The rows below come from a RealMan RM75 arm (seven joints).
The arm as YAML. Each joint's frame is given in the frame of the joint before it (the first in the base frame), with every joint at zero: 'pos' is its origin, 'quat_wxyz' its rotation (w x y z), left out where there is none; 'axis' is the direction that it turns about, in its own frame. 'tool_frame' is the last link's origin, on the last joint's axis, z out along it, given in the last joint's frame.
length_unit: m
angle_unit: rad
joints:
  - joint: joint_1
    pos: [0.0, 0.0, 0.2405]
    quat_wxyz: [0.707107, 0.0, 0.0, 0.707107]
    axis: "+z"
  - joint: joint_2
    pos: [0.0, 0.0, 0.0]
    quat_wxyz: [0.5, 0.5, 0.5, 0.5]
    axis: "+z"
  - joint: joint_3
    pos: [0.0, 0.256, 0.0]
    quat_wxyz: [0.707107, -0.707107, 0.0, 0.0]
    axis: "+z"
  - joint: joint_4
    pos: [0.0, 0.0, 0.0]
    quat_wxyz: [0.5, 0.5, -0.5, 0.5]
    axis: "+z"
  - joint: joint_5
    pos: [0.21, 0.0, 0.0]
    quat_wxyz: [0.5, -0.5, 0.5, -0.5]
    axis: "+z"
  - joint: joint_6
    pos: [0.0, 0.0, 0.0]
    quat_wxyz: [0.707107, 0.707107, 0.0, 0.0]
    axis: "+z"
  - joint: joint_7
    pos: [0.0, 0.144, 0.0]
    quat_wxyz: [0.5, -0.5, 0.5, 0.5]
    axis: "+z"
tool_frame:
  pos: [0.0, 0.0, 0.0]
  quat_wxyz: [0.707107, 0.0, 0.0, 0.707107]
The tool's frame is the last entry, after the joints.
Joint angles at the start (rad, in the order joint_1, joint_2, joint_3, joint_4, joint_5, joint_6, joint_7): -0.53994 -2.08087 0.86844 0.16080 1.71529 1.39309 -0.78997
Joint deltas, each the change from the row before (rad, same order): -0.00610 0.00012 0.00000 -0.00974 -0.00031 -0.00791 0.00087; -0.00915 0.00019 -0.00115 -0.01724 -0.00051 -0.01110 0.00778; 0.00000 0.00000 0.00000 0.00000 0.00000 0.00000 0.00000; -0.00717 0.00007 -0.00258 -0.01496 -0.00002 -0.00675 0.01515; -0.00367 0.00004 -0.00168 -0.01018 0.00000 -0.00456 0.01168; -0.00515 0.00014 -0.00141 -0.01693 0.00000 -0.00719 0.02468; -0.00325 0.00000 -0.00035 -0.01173 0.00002 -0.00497 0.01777; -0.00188 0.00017 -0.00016 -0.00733 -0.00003 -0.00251 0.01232; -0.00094 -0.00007 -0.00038 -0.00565 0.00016 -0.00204 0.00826; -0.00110 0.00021 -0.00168 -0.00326 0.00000 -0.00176 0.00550; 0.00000 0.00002 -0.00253 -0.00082 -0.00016 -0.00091 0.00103
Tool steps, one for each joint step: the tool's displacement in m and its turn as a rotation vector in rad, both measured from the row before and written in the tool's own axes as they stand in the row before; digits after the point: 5 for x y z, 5 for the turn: -0.00048 -0.00002 0.00165 0.00030 -0.00449 -0.00366; -0.00092 0.00043 0.00250 0.00013 -0.00572 -0.00177; 0.00000 0.00000 0.00000 0.00000 0.00000 0.00000; -0.00063 0.00073 0.00198 -0.00074 -0.00248 0.00596; -0.00076 0.00072 0.00108 -0.00002 -0.00198 0.00446; -0.00158 0.00156 0.00158 -0.00097 -0.00412 0.01227; -0.00121 0.00128 0.00106 -0.00119 -0.00327 0.00902; -0.00072 0.00084 0.00057 -0.00101 -0.00174 0.00683; -0.00070 0.00079 0.00040 -0.00052 -0.00138 0.00349; -0.00019 0.00005 0.00024 0.00114 -0.00040 0.00298; 0.00000 -0.00023 -0.00002 0.00249 0.00079 -0.00038
